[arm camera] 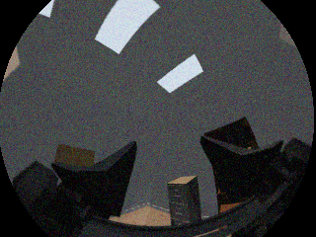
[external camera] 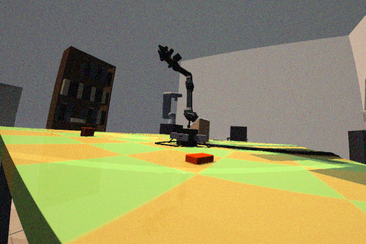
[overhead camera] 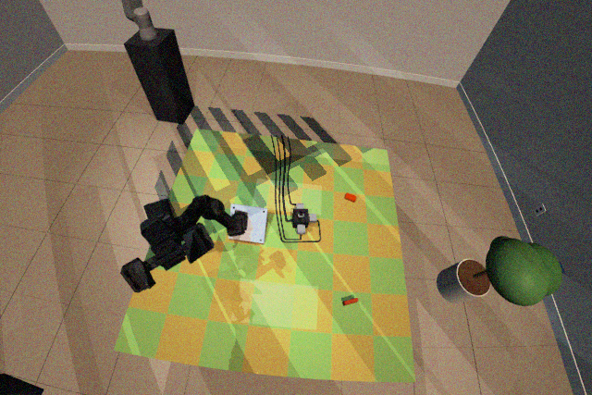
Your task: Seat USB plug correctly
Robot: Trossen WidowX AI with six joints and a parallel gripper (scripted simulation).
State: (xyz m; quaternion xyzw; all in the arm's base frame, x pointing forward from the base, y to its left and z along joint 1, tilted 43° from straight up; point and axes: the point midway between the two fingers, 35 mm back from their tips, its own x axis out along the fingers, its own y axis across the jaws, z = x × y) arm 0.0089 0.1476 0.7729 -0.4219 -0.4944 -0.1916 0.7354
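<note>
Now: gripper tip 23 cm short of the USB plug, 53 cm to the right of it and 70 cm above it.
</note>
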